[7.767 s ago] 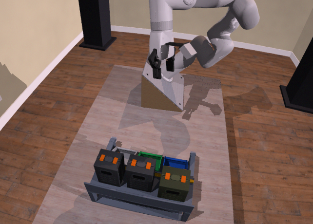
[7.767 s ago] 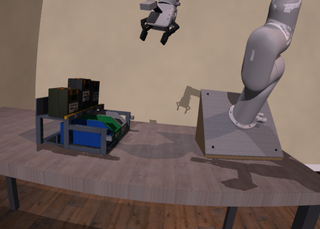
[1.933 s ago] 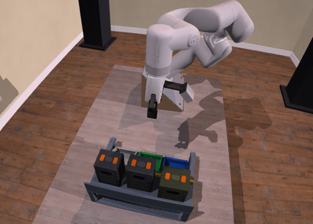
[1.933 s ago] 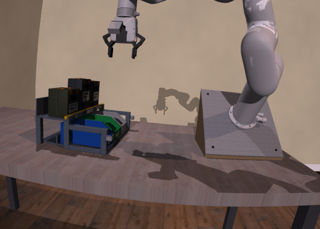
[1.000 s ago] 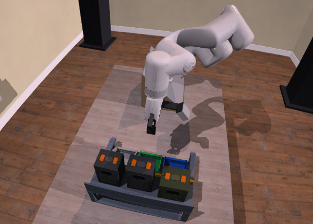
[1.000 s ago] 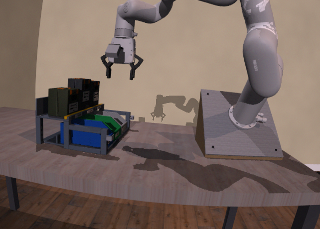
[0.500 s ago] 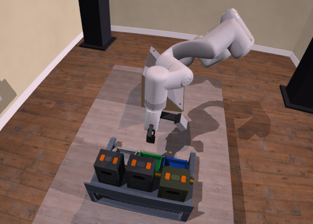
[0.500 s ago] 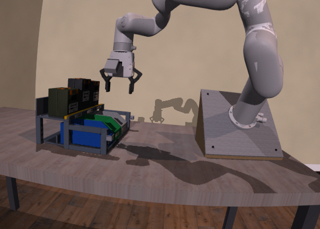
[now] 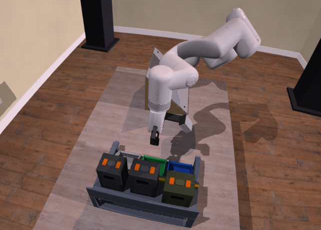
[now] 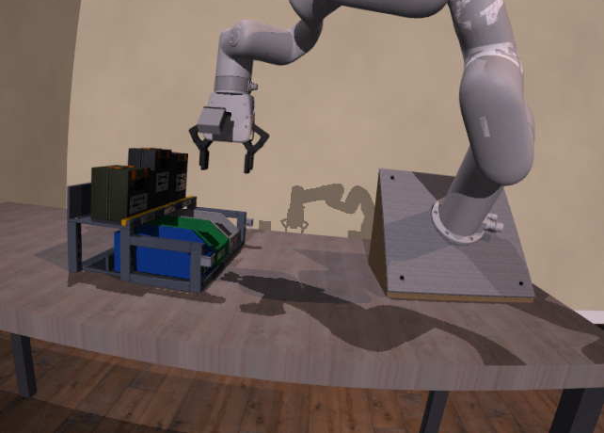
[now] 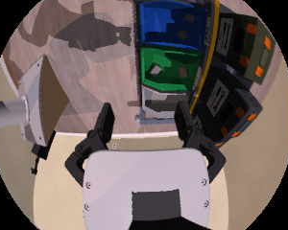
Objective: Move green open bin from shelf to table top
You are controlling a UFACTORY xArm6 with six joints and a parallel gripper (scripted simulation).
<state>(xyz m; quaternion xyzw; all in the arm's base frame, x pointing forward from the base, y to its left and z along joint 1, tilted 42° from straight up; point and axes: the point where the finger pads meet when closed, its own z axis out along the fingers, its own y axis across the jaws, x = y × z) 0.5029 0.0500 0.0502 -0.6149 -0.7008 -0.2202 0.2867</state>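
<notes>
My hand is 8 cm short of the green open bin, 1 cm to the right of it and 16 cm above it. Round my hand: grey bin (9 cm ahead, 11 cm to the right, 16 cm below); olive box (17 cm ahead, 13 cm to the left, 6 cm below); blue bin (7 cm ahead, 12 cm to the left, 16 cm below).
</notes>
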